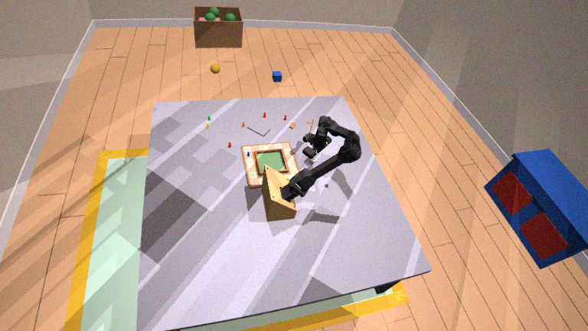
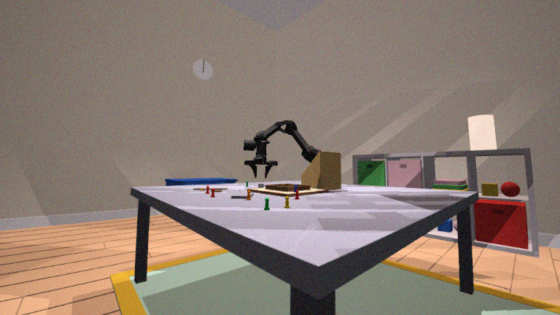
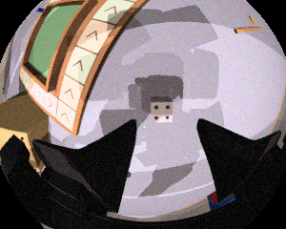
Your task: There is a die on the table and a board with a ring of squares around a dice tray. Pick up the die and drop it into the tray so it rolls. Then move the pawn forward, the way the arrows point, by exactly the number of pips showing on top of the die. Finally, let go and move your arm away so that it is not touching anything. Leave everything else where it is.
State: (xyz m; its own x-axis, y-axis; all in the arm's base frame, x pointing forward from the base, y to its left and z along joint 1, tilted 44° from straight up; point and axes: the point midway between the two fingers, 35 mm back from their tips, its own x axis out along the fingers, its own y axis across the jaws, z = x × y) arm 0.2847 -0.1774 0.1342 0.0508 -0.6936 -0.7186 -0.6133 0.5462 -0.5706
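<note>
Now: gripper tip 4 cm above the white die. Round my gripper tip: dice tray (24 cm to the left, 5 cm below); thin stick (27 cm ahead, 6 cm to the right, 5 cm below); blue pawn (36 cm to the left, 5 cm ahead, 3 cm below).
</note>
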